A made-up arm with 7 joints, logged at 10 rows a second.
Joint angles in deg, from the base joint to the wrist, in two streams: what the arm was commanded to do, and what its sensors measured. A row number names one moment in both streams.
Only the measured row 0 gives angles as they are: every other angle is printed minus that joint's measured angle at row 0.
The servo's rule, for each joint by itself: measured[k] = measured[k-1] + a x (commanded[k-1-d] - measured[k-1]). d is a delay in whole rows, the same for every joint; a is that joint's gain. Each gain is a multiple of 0.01, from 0.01 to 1. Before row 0 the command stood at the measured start. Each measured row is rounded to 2 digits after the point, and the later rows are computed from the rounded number. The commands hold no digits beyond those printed.
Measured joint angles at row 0:
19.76 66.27 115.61 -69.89 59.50 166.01 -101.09
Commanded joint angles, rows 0 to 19:
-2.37 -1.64 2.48 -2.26 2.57 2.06 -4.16
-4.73 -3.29 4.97 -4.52 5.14 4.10 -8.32
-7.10 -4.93 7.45 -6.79 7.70 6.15 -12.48
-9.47 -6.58 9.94 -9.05 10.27 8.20 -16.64
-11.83 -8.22 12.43 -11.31 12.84 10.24 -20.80
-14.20 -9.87 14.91 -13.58 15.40 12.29 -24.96
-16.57 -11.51 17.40 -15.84 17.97 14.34 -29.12
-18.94 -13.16 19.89 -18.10 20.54 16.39 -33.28
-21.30 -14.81 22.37 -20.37 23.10 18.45 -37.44
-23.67 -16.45 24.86 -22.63 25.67 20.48 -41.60
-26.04 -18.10 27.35 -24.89 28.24 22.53 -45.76
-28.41 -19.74 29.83 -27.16 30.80 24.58 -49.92
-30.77 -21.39 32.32 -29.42 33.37 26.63 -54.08
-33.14 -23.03 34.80 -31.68 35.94 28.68 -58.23
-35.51 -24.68 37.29 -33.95 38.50 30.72 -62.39
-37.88 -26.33 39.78 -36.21 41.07 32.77 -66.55
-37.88 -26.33 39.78 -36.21 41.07 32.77 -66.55
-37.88 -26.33 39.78 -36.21 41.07 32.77 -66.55
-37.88 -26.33 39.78 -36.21 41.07 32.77 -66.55
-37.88 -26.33 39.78 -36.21 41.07 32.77 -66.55
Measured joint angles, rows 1 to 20:
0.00 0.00 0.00 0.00 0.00 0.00 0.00
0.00 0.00 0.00 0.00 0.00 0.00 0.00
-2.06 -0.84 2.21 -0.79 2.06 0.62 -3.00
-4.38 -2.09 4.67 -2.10 4.52 1.66 -6.83
-6.75 -3.54 7.14 -3.74 7.06 3.01 -10.90
-9.12 -5.09 9.63 -5.60 9.63 4.57 -15.03
-11.48 -6.69 12.12 -7.60 12.20 6.27 -19.18
-13.85 -8.31 14.60 -9.69 14.76 8.08 -23.34
-16.22 -9.94 17.09 -11.84 17.33 9.96 -27.50
-18.59 -11.58 19.58 -14.03 19.90 11.89 -31.66
-20.95 -13.23 22.06 -16.25 22.46 13.86 -35.82
-23.32 -14.87 24.55 -18.48 25.03 15.85 -39.98
-25.69 -16.52 27.04 -20.72 27.60 17.85 -44.14
-28.06 -18.16 29.52 -22.97 30.16 19.87 -48.30
-30.42 -19.81 32.01 -25.23 32.73 21.90 -52.46
-32.79 -21.45 34.49 -27.49 35.30 23.93 -56.61
-35.16 -23.10 36.98 -29.75 37.86 25.97 -60.77
-37.53 -24.75 39.47 -32.01 40.43 28.01 -64.93
-37.83 -25.56 39.75 -33.48 40.94 29.44 -66.10
-37.87 -25.95 39.78 -34.44 41.04 30.44 -66.42
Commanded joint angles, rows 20 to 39:
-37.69 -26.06 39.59 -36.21 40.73 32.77 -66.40
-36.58 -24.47 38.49 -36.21 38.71 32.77 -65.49
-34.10 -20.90 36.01 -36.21 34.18 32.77 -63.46
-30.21 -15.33 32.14 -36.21 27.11 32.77 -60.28
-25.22 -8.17 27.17 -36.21 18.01 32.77 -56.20
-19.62 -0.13 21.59 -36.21 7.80 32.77 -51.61
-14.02 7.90 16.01 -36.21 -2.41 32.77 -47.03
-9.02 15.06 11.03 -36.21 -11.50 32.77 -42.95
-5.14 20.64 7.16 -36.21 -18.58 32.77 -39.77
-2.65 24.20 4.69 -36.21 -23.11 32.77 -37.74
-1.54 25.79 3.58 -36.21 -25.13 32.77 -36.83
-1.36 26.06 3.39 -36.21 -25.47 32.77 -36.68
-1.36 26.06 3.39 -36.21 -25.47 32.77 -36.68
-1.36 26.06 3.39 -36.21 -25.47 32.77 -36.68
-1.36 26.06 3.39 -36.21 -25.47 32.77 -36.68
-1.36 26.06 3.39 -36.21 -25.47 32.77 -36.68
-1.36 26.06 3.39 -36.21 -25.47 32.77 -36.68
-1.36 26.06 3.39 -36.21 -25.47 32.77 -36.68
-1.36 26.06 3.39 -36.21 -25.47 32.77 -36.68
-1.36 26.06 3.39 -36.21 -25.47 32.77 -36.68
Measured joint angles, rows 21 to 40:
-37.88 -26.14 39.78 -35.06 41.06 31.14 -66.51
-37.88 -26.24 39.78 -35.46 41.07 31.63 -66.54
-37.71 -26.15 39.61 -35.72 40.80 31.97 -66.44
-36.73 -25.29 38.61 -35.89 39.13 32.21 -65.76
-34.44 -23.05 36.30 -36.00 35.17 32.38 -64.10
-30.76 -19.11 32.60 -36.07 28.72 32.50 -61.35
-25.94 -13.53 27.77 -36.12 20.15 32.58 -57.64
-20.44 -6.70 22.27 -36.15 10.27 32.64 -53.30
-14.85 0.75 16.70 -36.17 0.13 32.68 -48.79
-9.78 8.05 11.65 -36.18 -9.17 32.71 -44.59
-5.74 14.47 7.65 -36.19 -16.70 32.73 -41.12
-3.05 19.43 5.02 -36.20 -21.83 32.74 -38.69
-1.74 22.67 3.74 -36.20 -24.47 32.75 -37.35
-1.41 24.40 3.43 -36.20 -25.27 32.76 -36.87
-1.37 25.25 3.39 -36.20 -25.43 32.76 -36.73
-1.36 25.66 3.39 -36.20 -25.46 32.76 -36.69
-1.36 25.86 3.39 -36.20 -25.47 32.76 -36.68
-1.36 25.96 3.39 -36.20 -25.47 32.76 -36.68
-1.36 26.01 3.39 -36.20 -25.47 32.76 -36.68
-1.36 26.04 3.39 -36.20 -25.47 32.76 -36.68

